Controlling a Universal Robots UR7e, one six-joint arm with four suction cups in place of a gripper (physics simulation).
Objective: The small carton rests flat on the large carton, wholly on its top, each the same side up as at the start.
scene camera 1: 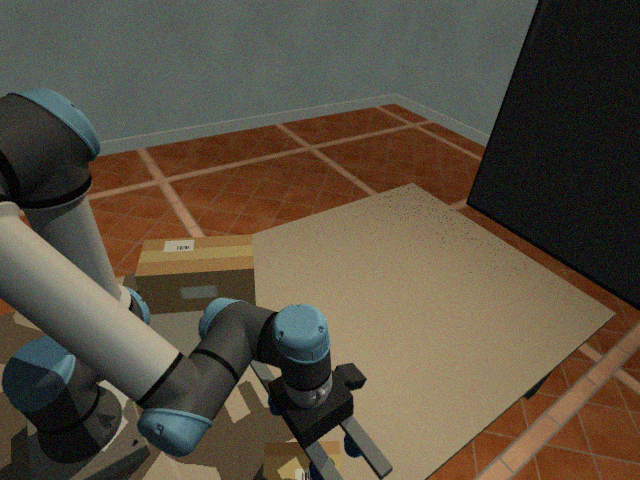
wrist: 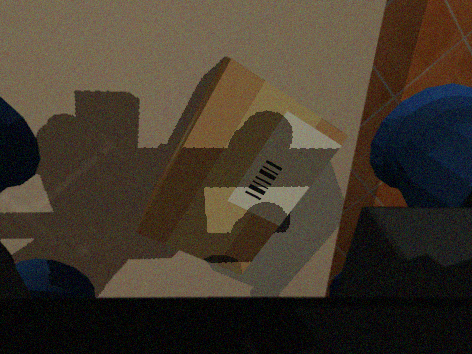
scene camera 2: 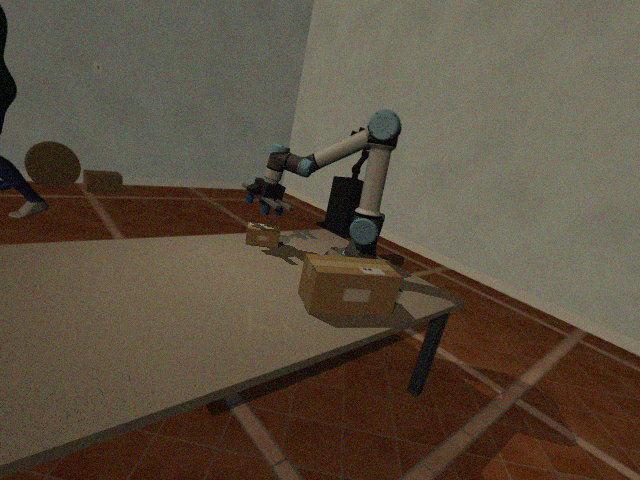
Labels:
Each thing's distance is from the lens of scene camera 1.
small carton (scene camera 1: 282, 453): 0.85 m
large carton (scene camera 1: 174, 275): 1.08 m
The marked spots on the large carton and the small carton are 0.52 m apart.

